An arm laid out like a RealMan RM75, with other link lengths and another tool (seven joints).
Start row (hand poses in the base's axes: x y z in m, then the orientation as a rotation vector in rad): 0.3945, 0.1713, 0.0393, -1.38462, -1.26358, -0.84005
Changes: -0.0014, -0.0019, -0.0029, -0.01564, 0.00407, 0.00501; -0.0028, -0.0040, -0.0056, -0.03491, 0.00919, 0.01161; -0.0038, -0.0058, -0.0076, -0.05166, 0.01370, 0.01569; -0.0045, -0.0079, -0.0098, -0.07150, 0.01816, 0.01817; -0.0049, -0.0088, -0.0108, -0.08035, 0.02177, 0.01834; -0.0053, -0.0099, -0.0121, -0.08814, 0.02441, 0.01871; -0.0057, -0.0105, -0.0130, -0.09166, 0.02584, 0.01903; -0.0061, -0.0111, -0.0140, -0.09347, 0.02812, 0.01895; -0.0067, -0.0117, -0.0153, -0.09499, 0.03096, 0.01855; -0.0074, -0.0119, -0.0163, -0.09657, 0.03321, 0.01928; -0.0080, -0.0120, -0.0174, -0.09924, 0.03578, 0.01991
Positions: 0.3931, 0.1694, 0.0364, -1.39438, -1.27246, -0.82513; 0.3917, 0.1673, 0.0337, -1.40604, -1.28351, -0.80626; 0.3907, 0.1655, 0.0317, -1.41735, -1.29202, -0.79085; 0.3900, 0.1634, 0.0295, -1.43221, -1.30132, -0.77479; 0.3896, 0.1625, 0.0285, -1.43994, -1.30363, -0.76696; 0.3892, 0.1614, 0.0272, -1.44642, -1.30620, -0.76031; 0.3888, 0.1608, 0.0263, -1.44929, -1.30726, -0.75701; 0.3884, 0.1602, 0.0253, -1.45134, -1.30645, -0.75426; 0.3878, 0.1596, 0.0240, -1.45353, -1.30485, -0.75145; 0.3871, 0.1594, 0.0230, -1.45477, -1.30441, -0.74830; 0.3865, 0.1593, 0.0219, -1.45702, -1.30427, -0.74435
